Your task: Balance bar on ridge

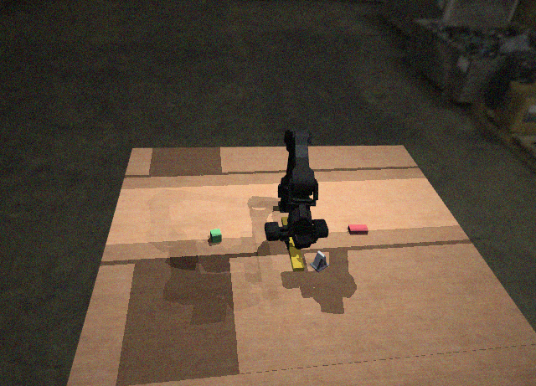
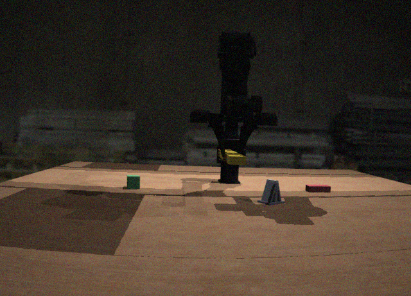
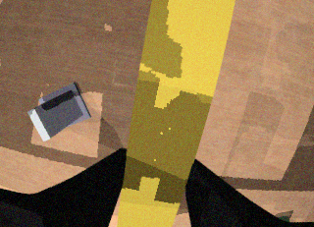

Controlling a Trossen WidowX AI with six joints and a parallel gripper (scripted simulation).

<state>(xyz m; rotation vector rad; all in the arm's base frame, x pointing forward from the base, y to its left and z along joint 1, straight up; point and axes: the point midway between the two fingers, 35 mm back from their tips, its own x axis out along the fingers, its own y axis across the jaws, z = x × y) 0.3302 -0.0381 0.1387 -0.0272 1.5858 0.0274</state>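
The bar is 30 mm behind my gripper tip. Round my gripper tip: green cube: 240 mm to the right, 160 mm behind, 90 mm below; then flat red block: 280 mm to the left, 180 mm behind, 100 mm below.
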